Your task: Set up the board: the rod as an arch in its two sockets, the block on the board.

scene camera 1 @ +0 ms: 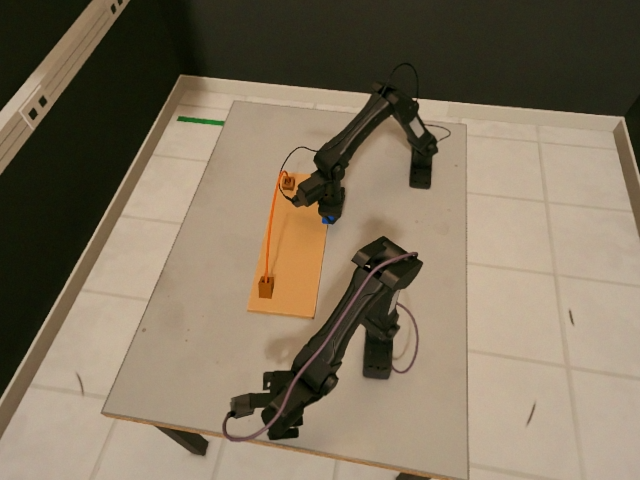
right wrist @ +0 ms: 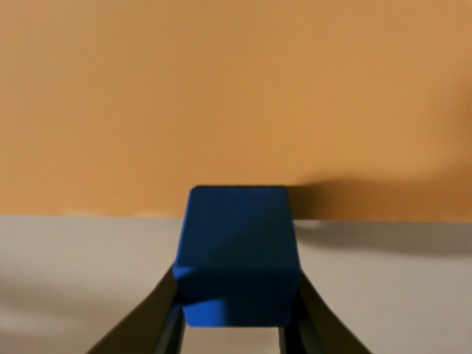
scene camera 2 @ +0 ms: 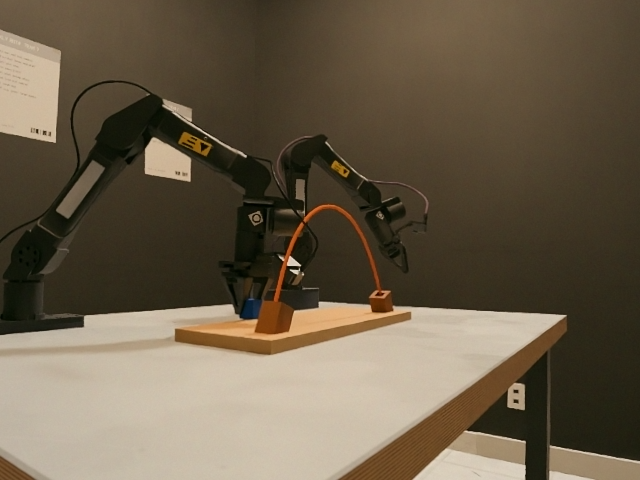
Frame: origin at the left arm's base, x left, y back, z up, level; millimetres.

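Where they show: left gripper, fingertip midpoint: [scene camera 2: 405, 271]; right gripper, fingertip midpoint: [scene camera 1: 332, 218] [right wrist: 237, 257] [scene camera 2: 245, 314]; left arm's base, link origin: [scene camera 1: 379, 335] [scene camera 2: 290, 292]; right arm's base, link origin: [scene camera 1: 421, 164] [scene camera 2: 22, 324].
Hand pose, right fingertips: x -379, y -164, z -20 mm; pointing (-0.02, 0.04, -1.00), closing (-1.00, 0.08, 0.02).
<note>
Each offset is from my right fingertips to the top centre of the thing. "pt": to the spot under its first point. Level surfaces: height alone.
The orange rod {dy -157, dx +97, dz +208 mm} [scene camera 1: 269, 227] [scene camera 2: 329, 207] stands as an arch over the wooden board [scene camera 1: 299, 268] [scene camera 2: 222, 341] [right wrist: 150, 100]. One end is in the brown socket {pt dy -159, dx +282, dz +27 mm} [scene camera 1: 265, 288] at the board's lower end in scene camera 1; the other end meets the second socket {pt dy -162, dx -124, dz +7 mm} [scene camera 1: 288, 183] [scene camera 2: 273, 318]. My right gripper [scene camera 1: 329, 218] [scene camera 2: 249, 308] [right wrist: 237, 257] is shut on the blue block {dy -15, dx +0, dz +29 mm} [scene camera 1: 327, 220] [scene camera 2: 251, 308] [right wrist: 237, 230], low at the board's long edge, partly over it. Whether the block touches the board cannot be told. My left gripper [scene camera 1: 282, 408] [scene camera 2: 399, 262] is open and empty, away from the board.
The grey table {dz -27 mm} [scene camera 1: 196, 289] [scene camera 2: 206, 408] bears the board and both arm bases. The left arm reaches over the table's lower edge in scene camera 1. The right arm's wrist hangs above the board's side, near the rod's upper end there.
</note>
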